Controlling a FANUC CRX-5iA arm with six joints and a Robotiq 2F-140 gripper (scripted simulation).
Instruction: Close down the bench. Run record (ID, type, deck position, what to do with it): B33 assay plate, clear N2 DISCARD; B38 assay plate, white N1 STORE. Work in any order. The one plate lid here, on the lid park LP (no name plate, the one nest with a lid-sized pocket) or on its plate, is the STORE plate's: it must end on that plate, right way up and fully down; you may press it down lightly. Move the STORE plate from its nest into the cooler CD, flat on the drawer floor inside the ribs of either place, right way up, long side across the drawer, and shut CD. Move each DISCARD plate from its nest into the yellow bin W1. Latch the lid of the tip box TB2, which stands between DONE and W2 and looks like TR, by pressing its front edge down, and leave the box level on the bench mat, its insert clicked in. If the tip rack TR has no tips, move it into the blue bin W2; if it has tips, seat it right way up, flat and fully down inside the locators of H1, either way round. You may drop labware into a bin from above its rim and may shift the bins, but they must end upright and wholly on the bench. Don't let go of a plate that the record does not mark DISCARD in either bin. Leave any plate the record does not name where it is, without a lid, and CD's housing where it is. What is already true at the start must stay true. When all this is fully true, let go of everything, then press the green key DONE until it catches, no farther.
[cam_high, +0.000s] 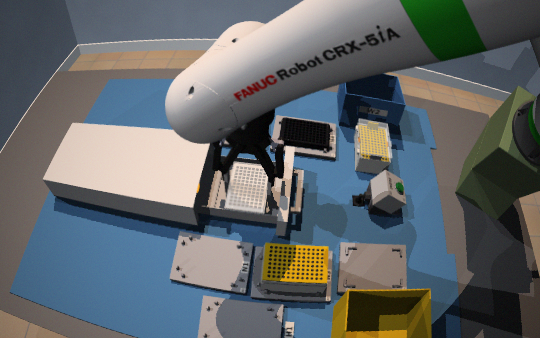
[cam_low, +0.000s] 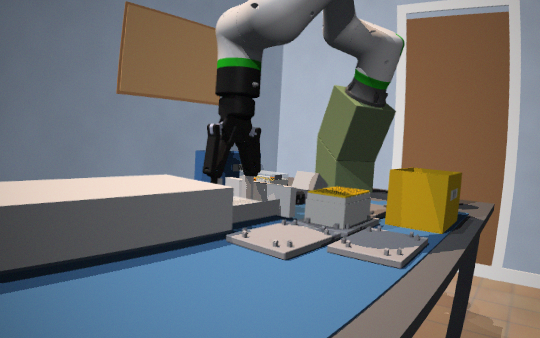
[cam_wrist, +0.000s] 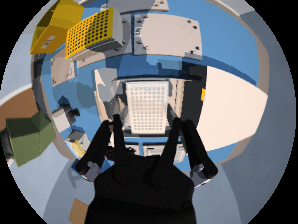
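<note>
Now: the cooler drawer 4 cm ahead of my hand and 2 cm below it. The rest, counted from my hand: cooler CD: 17 cm ahead, 2 cm to the right, 1 cm below; then clear plate: 20 cm to the right, 4 cm ahead, 3 cm below; then tip rack TR: 20 cm to the left, 10 cm behind, 1 cm above.
</note>
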